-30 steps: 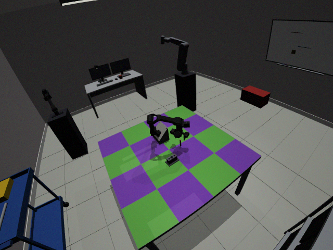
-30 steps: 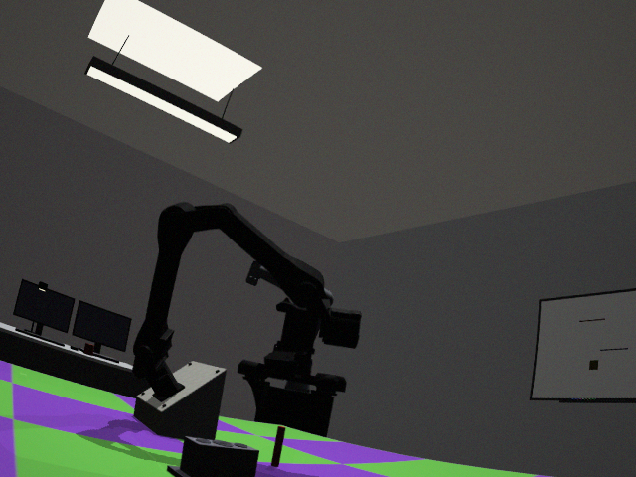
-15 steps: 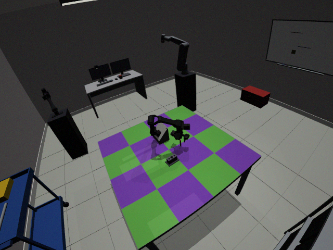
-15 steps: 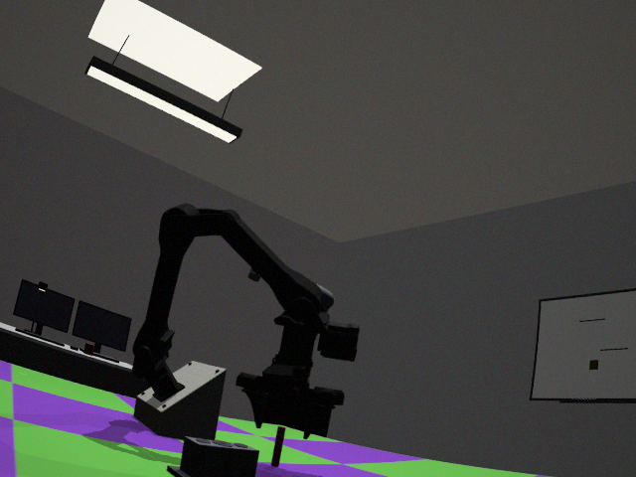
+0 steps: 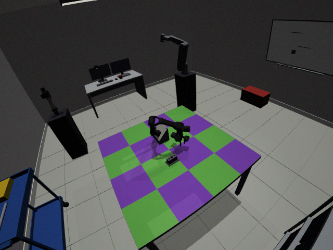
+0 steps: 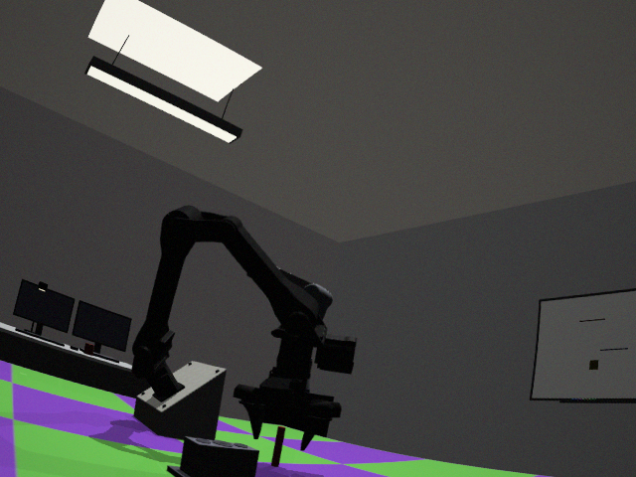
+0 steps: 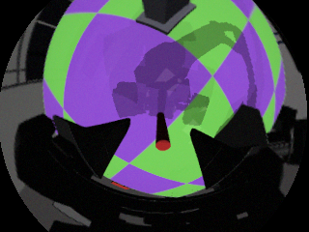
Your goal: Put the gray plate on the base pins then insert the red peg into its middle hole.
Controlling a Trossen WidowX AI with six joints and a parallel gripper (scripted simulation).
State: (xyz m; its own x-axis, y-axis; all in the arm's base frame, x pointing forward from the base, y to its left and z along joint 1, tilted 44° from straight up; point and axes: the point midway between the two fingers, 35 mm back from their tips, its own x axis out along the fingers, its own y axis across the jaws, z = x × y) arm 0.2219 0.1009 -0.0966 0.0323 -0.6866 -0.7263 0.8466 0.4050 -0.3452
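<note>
Right now my gripper tip is right at the red peg. From my gripper tip the other things lie so: gray plate (13 cm ahead, 18 cm to the right); then dark base (13 cm ahead, 18 cm to the right, 3 cm below).
</note>
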